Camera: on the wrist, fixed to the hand. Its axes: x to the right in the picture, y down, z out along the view.
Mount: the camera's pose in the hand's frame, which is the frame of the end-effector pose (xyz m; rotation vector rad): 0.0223 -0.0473 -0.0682 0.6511 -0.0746 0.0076
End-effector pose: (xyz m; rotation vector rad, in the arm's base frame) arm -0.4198 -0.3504 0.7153 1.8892 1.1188 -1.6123
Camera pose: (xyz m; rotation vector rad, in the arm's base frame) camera -0.4146 -0.2647 0.7194 -2.1591 -0.5802 2.1962
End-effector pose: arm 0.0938 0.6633 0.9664 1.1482 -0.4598 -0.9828
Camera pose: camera 0.1371 0.6782 0.8937 1.6887 -0.8838 -0.8930
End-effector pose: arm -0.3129 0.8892 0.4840 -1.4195 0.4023 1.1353
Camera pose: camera -0.2383 0.8468 0.4795 -0.8029 0.6538 0.9393
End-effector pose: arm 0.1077 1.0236 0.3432 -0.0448 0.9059 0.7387
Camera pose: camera 0.0972 0.9777 0.2713 0.5576 1.0381 0.4215
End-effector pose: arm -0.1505 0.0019 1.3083 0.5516 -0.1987 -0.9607
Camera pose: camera -0.1448 -0.0133 1.2239 1.1093 -0.5907 -0.9023
